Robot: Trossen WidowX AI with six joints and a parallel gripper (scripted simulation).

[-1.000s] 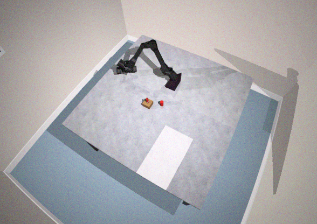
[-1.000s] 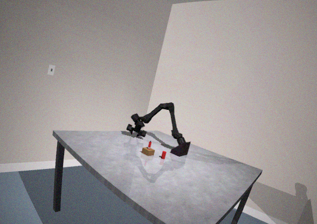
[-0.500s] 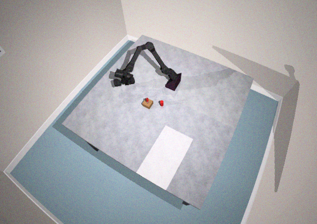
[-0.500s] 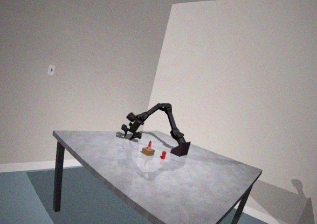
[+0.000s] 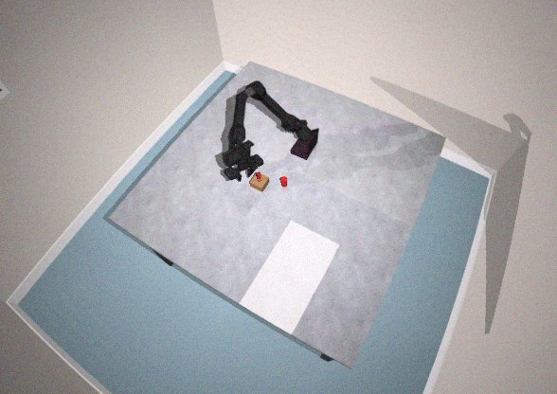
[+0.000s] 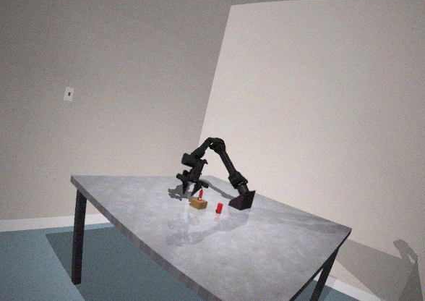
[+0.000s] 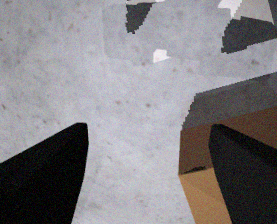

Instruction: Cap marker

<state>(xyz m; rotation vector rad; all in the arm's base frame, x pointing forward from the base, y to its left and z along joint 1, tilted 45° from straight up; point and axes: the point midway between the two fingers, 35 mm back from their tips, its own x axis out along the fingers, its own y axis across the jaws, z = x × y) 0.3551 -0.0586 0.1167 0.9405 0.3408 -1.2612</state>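
Right now the red cap is 11 cm behind my gripper tip, 16 cm to the left of it and 2 cm below it. Also, from my gripper tip: holder block: 4 cm behind, 6 cm to the left, 3 cm below.
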